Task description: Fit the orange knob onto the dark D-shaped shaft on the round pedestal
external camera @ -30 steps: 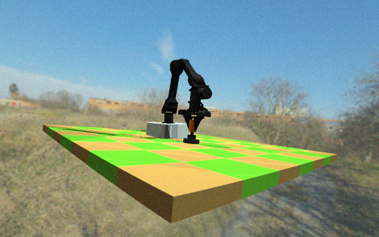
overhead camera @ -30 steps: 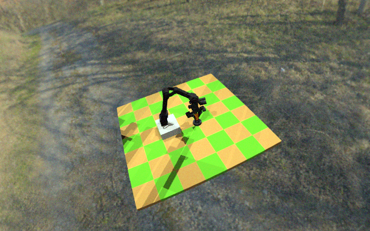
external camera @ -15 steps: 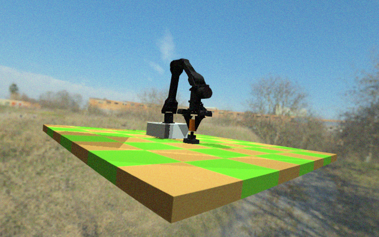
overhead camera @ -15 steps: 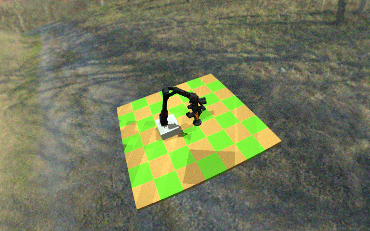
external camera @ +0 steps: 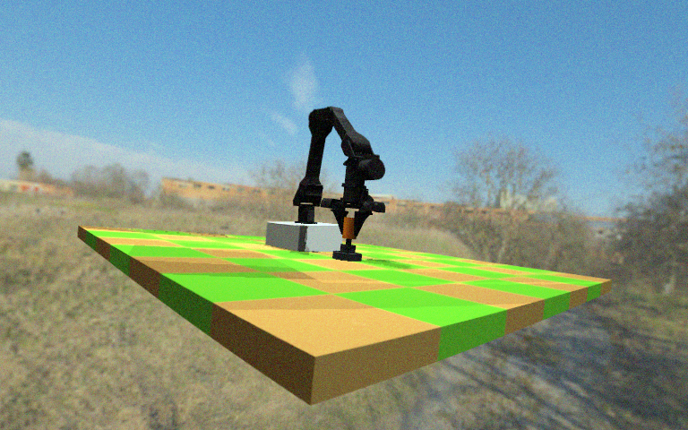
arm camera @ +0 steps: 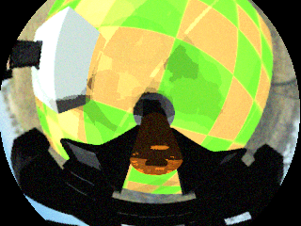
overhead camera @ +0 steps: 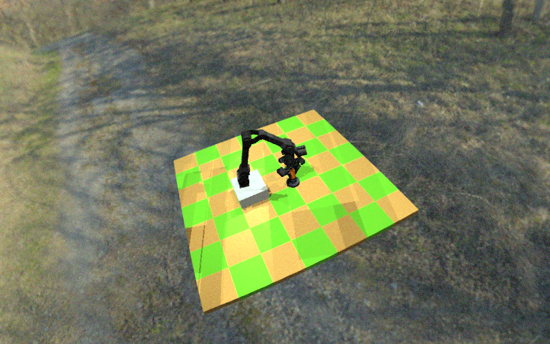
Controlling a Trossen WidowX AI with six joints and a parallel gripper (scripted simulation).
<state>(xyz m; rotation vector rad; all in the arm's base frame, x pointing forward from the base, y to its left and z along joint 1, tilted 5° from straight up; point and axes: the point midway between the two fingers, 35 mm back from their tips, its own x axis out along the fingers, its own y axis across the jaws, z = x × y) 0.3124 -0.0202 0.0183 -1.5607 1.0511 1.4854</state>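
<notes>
My gripper tip is 2 cm below the orange knob. From my gripper tip the other things lie so: round dark pedestal: 4 cm below.
</notes>
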